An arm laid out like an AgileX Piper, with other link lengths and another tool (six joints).
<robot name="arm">
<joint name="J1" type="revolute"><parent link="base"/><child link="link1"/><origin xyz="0 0 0.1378" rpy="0 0 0"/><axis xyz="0 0 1"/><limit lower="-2.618" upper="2.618"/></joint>
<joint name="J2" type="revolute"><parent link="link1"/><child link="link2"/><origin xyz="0 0 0" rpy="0 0 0"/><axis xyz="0 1 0"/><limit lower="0" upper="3.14"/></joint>
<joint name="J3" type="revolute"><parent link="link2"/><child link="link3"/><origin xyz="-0.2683 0 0.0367" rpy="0 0 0"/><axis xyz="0 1 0"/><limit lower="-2.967" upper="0"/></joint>
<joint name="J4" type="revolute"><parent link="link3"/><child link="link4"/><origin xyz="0.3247 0 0.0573" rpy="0 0 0"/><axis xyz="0.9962 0 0.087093"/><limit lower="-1.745" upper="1.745"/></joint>
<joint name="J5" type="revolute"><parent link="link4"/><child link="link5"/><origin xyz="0 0 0" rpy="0 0 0"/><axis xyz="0 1 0"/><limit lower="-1.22" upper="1.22"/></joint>
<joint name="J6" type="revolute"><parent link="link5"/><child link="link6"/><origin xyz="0.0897 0 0.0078" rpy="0 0 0"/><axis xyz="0.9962 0 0.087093"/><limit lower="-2.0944" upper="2.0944"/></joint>
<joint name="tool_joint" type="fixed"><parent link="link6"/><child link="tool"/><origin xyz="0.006 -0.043 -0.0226" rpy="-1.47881 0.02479 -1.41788"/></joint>
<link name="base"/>
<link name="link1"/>
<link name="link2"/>
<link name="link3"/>
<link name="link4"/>
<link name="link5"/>
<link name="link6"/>
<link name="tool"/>
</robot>
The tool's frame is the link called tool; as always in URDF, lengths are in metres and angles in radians.
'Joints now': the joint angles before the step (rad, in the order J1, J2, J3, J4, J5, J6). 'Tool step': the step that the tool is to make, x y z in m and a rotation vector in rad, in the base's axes. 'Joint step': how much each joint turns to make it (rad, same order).
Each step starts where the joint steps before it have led.
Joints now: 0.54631, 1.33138, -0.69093, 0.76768, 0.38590, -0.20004
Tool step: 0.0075, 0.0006, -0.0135, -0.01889, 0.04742, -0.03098
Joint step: -0.01170, 0.06975, -0.02443, -0.01224, -0.00442, 0.03194
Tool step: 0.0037, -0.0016, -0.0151, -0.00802, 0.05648, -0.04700
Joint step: -0.01488, 0.05891, -0.01028, 0.00410, -0.00624, 0.03452
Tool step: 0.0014, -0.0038, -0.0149, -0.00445, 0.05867, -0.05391
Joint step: -0.01883, 0.04978, -0.00194, 0.00918, -0.00436, 0.03440
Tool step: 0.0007, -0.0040, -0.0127, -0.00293, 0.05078, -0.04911
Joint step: -0.01814, 0.04196, -0.00086, 0.01012, -0.00292, 0.02825
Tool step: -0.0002, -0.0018, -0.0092, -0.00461, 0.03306, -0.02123
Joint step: -0.00819, 0.03080, -0.00083, 0.01075, -0.00030, 0.00674
